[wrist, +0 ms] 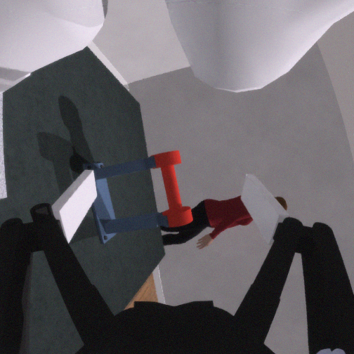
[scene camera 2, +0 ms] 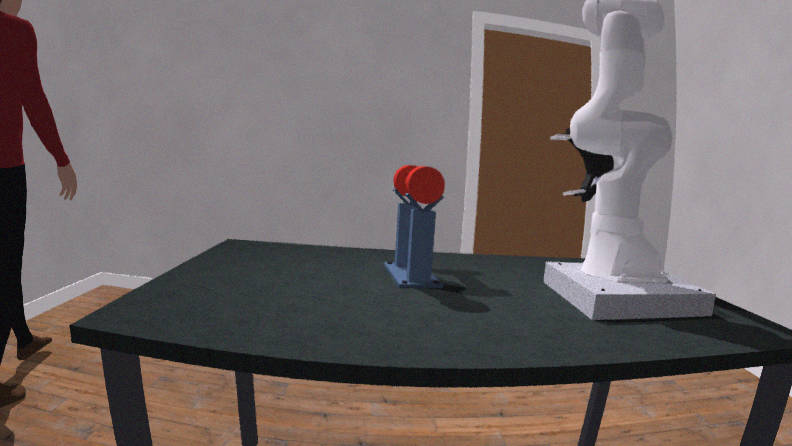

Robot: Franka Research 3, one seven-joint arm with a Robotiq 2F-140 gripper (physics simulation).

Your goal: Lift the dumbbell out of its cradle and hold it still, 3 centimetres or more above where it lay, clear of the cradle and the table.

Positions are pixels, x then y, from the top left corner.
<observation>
my gripper: wrist; scene camera 2
red dumbbell: wrist 177,215; scene camera 2 426,185
same spot on my gripper: [scene camera 2: 586,191] = [wrist: 46,208]
</observation>
